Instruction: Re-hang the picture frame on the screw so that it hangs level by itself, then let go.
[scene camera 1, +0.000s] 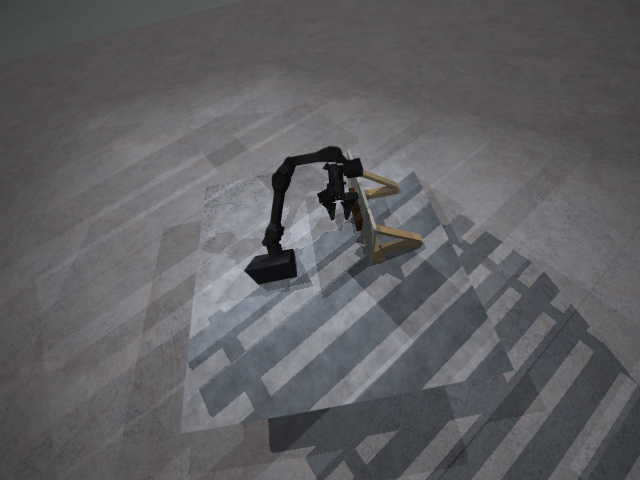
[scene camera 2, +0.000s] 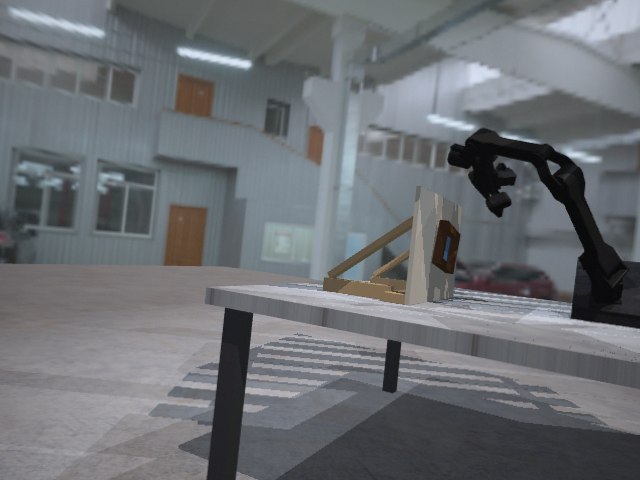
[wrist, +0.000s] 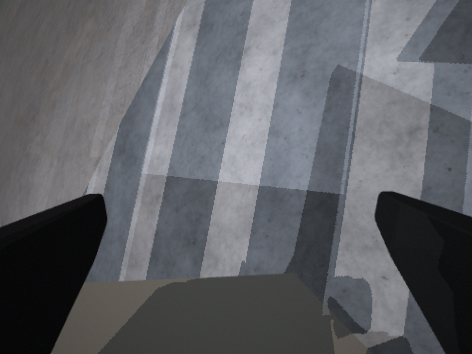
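Pixels of known places: gripper, fingertip midpoint: (scene camera 1: 339, 220) (wrist: 242, 206); arm's base, link origin: (scene camera 1: 275, 255) (scene camera 2: 606, 294).
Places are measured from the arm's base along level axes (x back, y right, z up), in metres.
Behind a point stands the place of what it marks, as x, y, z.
Observation:
The brown picture frame (scene camera 1: 358, 219) @(-0.411, 0.026, 0.131) (scene camera 2: 438, 254) @(-0.438, -0.148, 0.061) with a blue middle is at the face of the upright pale board (scene camera 1: 369, 227) @(-0.429, 0.104, 0.169) (scene camera 2: 419, 253) @(-0.469, -0.260, 0.058) (wrist: 215, 315) @(-0.427, 0.120, 0.107), on the arm's side. In scene camera 2 its sides look slanted against the board, but the steep view leaves its exact tilt uncertain. The screw and the frame's hanging point cannot be made out. My gripper (scene camera 1: 340, 217) @(-0.316, 0.063, 0.223) (scene camera 2: 504, 194) (wrist: 242, 206) @(-0.316, 0.063, 0.223) is open and empty, pointing down, on the frame's side of the board. In scene camera 2 it is higher than the frame and apart from it. The picture frame does not show in the wrist view.
Two wooden braces (scene camera 1: 398, 239) @(-0.591, 0.102, -0.037) (scene camera 2: 369, 248) @(-0.609, -0.249, 0.058) support the board from behind. The arm's black base (scene camera 1: 272, 267) @(0.010, 0.100, 0.077) (scene camera 2: 584, 294) @(-0.054, -0.002, -0.007) stands across from the board on the grey table (scene camera 1: 310, 361) @(-0.037, 0.489, -0.076) (scene camera 2: 289, 307) @(-0.679, -0.579, -0.089). In the wrist view the board reaches up from the bottom edge, between the fingers.

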